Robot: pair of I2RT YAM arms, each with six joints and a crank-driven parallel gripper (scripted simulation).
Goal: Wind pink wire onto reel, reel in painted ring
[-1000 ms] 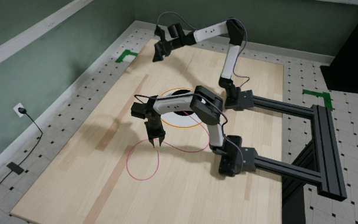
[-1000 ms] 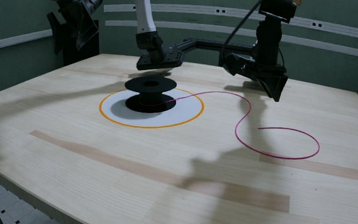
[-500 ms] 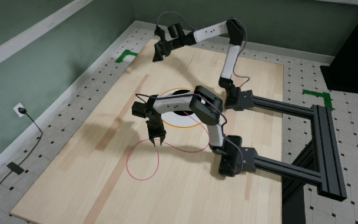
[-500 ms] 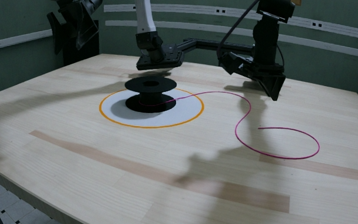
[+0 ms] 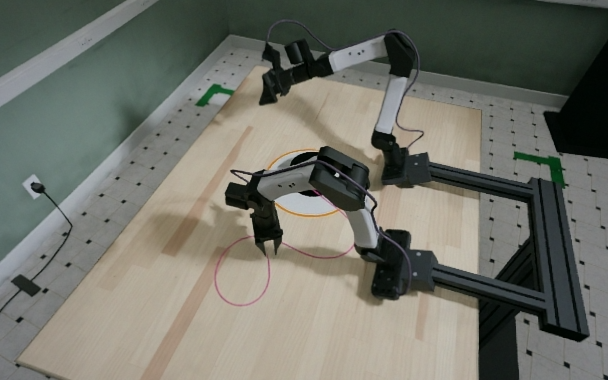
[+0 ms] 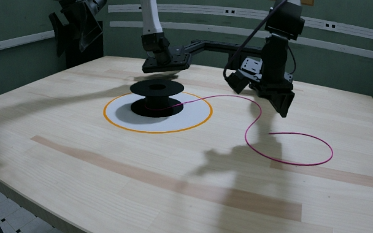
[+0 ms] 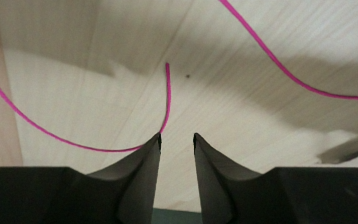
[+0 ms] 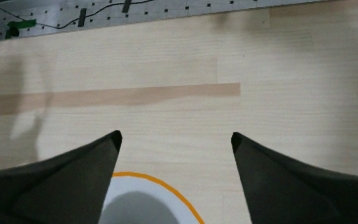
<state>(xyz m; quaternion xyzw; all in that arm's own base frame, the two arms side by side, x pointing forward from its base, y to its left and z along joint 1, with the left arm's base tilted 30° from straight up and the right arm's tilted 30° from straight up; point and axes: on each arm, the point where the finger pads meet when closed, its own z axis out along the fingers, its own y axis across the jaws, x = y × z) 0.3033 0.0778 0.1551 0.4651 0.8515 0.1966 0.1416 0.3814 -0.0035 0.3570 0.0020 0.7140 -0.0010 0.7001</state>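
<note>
Now: the black reel 21 cm behind my right hand, 16 cm to the left of it and 18 cm below it. Also, from my right hand: orange painted ring: 20 cm behind, 16 cm to the left, 21 cm below.
</note>
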